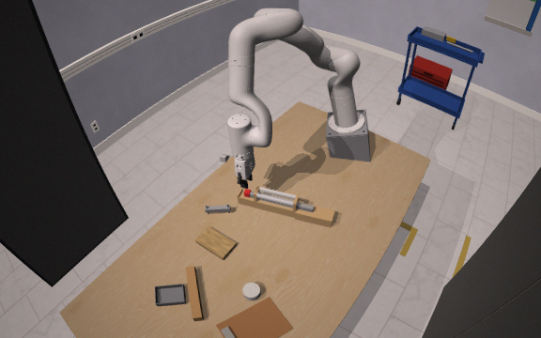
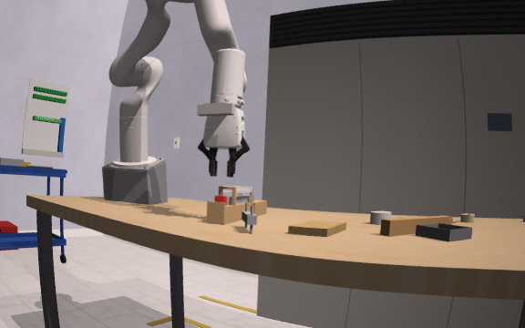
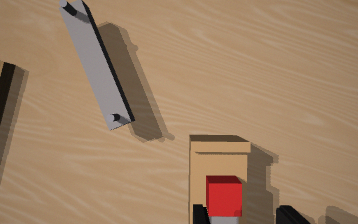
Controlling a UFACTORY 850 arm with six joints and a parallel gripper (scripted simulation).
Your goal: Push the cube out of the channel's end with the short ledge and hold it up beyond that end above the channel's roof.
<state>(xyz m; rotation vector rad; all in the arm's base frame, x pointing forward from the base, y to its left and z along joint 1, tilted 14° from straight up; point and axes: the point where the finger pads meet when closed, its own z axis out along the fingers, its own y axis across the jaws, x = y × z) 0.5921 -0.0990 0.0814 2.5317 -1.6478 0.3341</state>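
My gripper is now 8 cm above the red cube. Round my hand: grey push rod (20 cm to the left, 9 cm behind, 8 cm below); then channel (12 cm to the left, 8 cm below, 5 cm behind); then grey t-shaped tool (14 cm ahead, 11 cm below, 5 cm to the right).
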